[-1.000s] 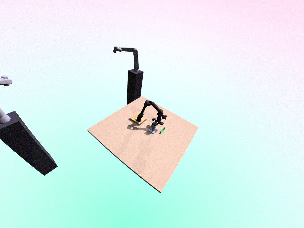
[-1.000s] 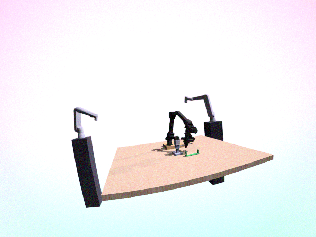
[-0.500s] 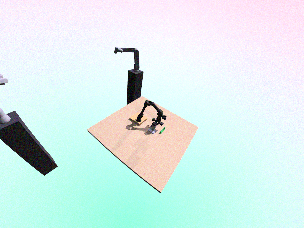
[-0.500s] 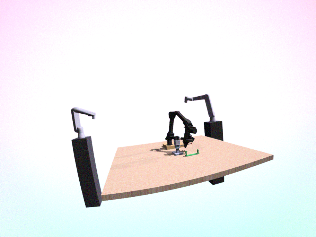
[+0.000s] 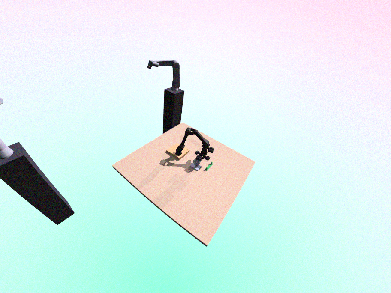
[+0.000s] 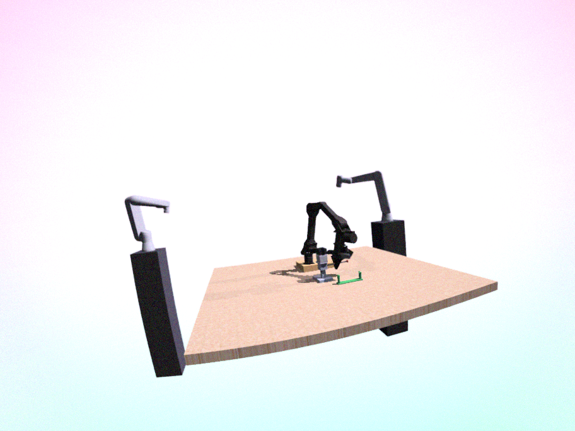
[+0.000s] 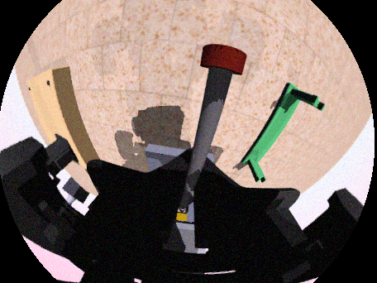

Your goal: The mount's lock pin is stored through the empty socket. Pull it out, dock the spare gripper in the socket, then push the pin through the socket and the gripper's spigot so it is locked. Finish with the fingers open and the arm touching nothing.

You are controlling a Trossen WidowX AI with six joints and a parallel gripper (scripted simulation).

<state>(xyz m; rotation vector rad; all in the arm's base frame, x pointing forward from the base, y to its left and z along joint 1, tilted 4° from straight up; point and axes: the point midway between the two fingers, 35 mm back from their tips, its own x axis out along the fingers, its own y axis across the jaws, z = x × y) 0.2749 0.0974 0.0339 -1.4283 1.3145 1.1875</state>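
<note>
Now: the mount 80 mm to the right of my gripper tip and 10 mm above it. The rest, counted from my gripper tip: green cradle 110 mm ahead, 30 mm to the left, 20 mm below; spare gripper 80 mm to the right, 80 mm above, 10 mm ahead.
</note>
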